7 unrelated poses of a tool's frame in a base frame.
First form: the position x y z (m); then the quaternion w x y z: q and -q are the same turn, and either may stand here.
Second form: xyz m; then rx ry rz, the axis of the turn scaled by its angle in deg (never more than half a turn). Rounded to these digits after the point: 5 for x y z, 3 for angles.
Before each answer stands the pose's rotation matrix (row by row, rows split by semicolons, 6 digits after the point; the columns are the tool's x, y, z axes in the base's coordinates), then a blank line. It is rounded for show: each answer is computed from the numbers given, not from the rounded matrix.
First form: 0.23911 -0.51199 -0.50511 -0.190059 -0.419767 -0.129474 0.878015
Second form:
-0.575347 0.442447 -0.687908; -0.225051 -0.894228 -0.386921; -0.786338 -0.067799 0.614065

0.23911 -0.51199 -0.50511 67.592 20.848 -141.380
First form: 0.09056 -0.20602 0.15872 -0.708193 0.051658 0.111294 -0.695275
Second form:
0.008412 -0.973280 -0.229468; 0.996277 0.027848 -0.081592; 0.085802 -0.227928 0.969890

0.09056 -0.20602 0.15872 -6.572 -14.159 88.457
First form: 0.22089 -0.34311 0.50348 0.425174 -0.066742 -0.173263 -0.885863
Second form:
-0.629545 0.776419 -0.029085; -0.730163 -0.578414 0.363728; 0.265582 0.250220 0.931051

0.22089 -0.34311 0.50348 -9.562 -24.824 -126.919
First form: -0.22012 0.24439 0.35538 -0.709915 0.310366 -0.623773 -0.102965
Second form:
0.200612 -0.533388 0.821737; -0.241003 0.786143 0.569120; -0.949564 -0.312213 0.029161

-0.22012 0.24439 0.35538 -39.460 79.307 13.091
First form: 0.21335 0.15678 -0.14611 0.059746 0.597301 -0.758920 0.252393
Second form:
-0.279324 -0.936766 0.210824; -0.876449 0.159058 -0.454465; 0.392194 -0.311720 -0.865456

0.21335 0.15678 -0.14611 103.607 -131.642 43.780
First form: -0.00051 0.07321 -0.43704 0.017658 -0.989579 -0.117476 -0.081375
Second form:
0.959155 0.235377 0.156905; 0.229630 -0.971775 0.054067; 0.165203 -0.015829 -0.986133

-0.00051 0.07321 -0.43704 -176.149 -20.911 -14.485
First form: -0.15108 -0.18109 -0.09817 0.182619 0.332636 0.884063 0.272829
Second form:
-0.712007 0.488495 0.504399; 0.687790 0.629835 0.360905; -0.141388 0.603888 -0.784429

-0.15108 -0.18109 -0.09817 53.779 142.930 44.109
